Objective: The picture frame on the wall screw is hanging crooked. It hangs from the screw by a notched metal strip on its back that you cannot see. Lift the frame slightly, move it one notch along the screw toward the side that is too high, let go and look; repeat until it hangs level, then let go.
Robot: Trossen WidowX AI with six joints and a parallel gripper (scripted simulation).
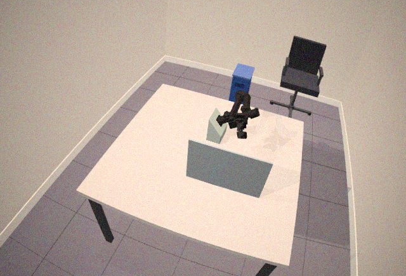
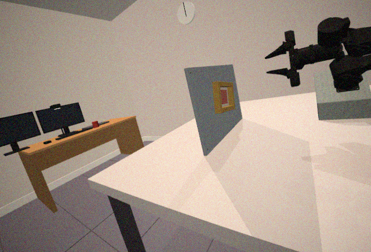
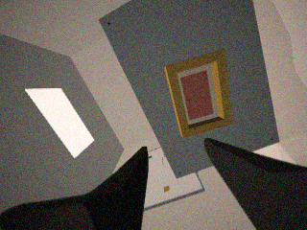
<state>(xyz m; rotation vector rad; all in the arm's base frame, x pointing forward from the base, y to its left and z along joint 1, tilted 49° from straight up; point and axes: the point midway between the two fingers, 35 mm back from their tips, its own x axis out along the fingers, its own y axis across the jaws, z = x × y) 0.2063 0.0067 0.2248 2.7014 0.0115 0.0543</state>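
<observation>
The picture frame is 19 cm ahead of my gripper tip, 9 cm below it and 2 cm to the left of it. The rest, counted from my gripper tip: grey wall panel (20 cm ahead, 11 cm below).
</observation>
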